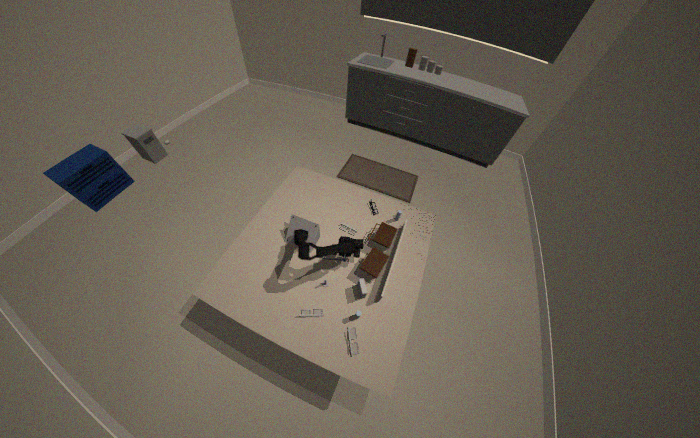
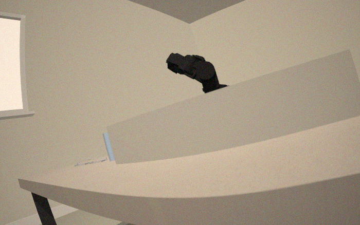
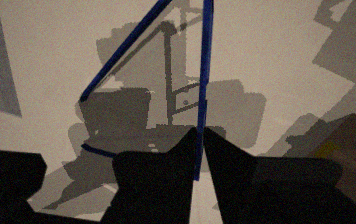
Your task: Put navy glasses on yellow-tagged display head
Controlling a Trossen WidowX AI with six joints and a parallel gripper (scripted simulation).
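Right now the pale round post is 50 mm behind my gripper tip, 220 mm to the right of it and 10 mm above it. The rest, counted from my gripper tip: display head: 170 mm ahead, 40 mm above; white block: 180 mm ahead, 180 mm to the right, 40 mm above; upright board: 310 mm ahead, 100 mm to the left, 40 mm above.
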